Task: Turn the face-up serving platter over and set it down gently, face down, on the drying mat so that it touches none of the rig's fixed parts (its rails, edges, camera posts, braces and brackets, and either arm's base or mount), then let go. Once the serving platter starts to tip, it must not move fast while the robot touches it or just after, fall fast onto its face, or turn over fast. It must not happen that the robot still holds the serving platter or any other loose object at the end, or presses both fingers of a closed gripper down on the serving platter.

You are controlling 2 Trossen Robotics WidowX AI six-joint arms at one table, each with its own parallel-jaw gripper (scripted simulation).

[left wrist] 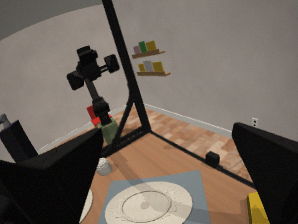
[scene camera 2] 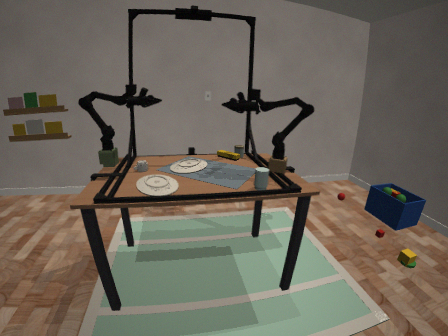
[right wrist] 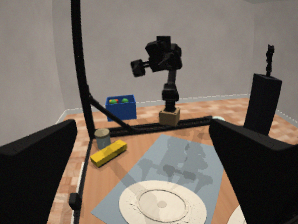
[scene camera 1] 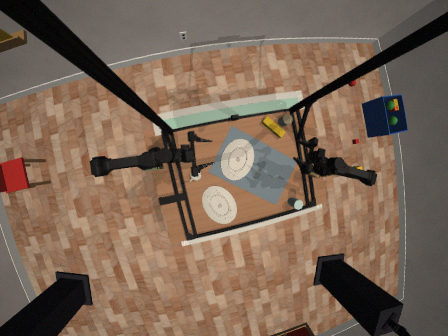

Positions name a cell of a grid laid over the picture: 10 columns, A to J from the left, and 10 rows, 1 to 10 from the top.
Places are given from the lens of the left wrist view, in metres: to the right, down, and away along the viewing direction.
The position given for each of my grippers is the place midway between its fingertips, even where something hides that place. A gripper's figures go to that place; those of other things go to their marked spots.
my left gripper (left wrist: F6): 0.01, 0.01, 0.10
my right gripper (left wrist: D4): -0.15, -0.12, 0.43
